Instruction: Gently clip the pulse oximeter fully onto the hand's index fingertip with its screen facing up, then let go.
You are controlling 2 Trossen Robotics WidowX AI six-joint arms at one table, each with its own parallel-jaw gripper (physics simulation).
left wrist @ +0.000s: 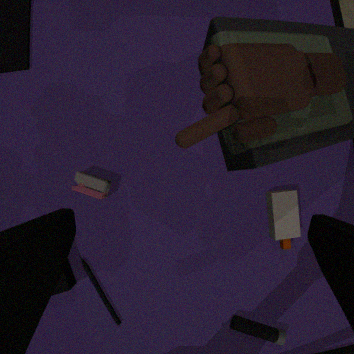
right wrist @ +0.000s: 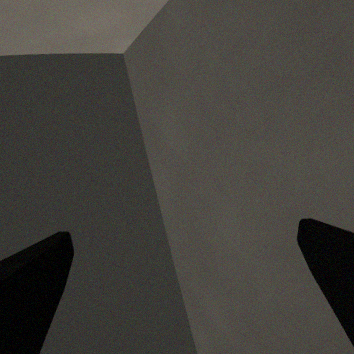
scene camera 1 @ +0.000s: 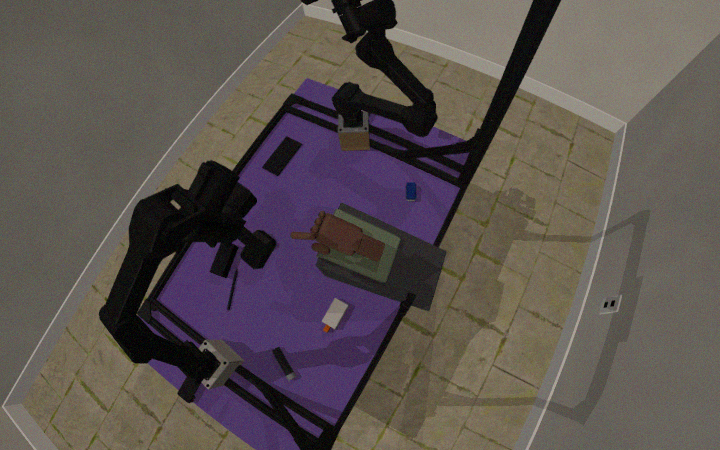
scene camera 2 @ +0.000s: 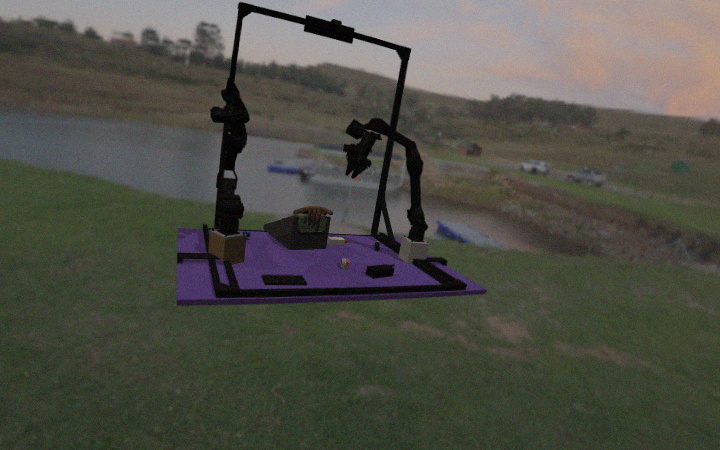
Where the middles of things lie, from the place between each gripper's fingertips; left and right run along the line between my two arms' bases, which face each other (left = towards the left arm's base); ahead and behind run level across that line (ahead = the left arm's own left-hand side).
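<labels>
So you can picture my left gripper: it's 6 cm to the left of the index finger [left wrist: 228,114], 4 cm past it and 17 cm above it.
My right hand, meanwhile, is 480 mm to the right of the index finger, 150 mm past it and 450 mm above it.
</labels>
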